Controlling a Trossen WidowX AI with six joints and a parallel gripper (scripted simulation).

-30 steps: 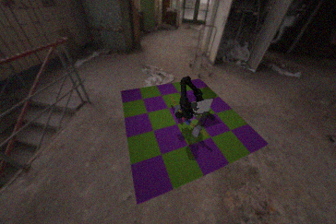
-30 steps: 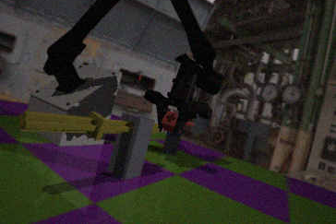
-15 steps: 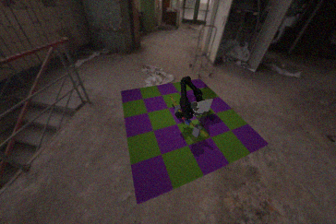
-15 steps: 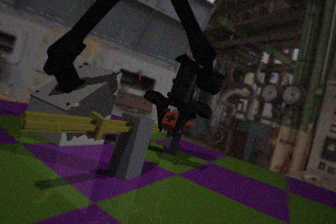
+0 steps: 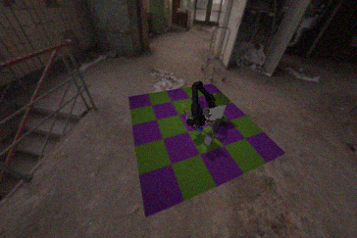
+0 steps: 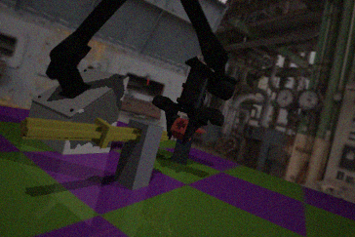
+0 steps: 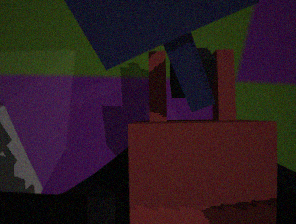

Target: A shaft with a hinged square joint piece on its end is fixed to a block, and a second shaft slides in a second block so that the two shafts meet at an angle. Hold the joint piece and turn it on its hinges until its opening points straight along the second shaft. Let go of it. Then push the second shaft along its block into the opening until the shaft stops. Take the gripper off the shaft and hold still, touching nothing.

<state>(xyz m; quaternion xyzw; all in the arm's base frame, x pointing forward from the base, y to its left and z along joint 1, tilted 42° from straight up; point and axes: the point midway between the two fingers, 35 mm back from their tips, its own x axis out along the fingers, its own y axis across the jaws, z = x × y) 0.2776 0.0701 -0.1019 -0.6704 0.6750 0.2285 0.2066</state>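
The red square joint piece lies 30 mm above my gripper tip and 20 mm to the left of it.
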